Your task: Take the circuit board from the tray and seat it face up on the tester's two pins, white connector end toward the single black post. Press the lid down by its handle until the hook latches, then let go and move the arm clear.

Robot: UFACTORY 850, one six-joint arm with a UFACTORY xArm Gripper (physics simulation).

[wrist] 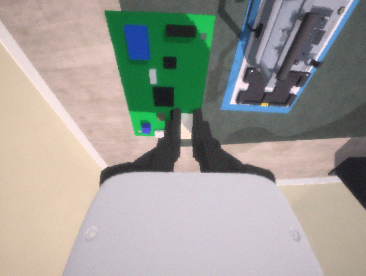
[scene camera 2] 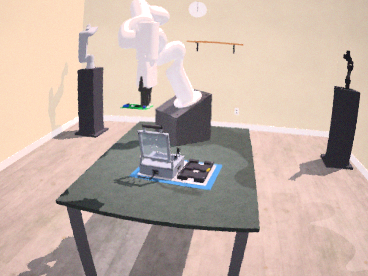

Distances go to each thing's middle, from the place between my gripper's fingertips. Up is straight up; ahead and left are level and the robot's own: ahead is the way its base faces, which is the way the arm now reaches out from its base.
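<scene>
Green circuit board (wrist: 162, 62) visible, 2 cm ahead of my hand and 3 cm to the right of it.
</scene>
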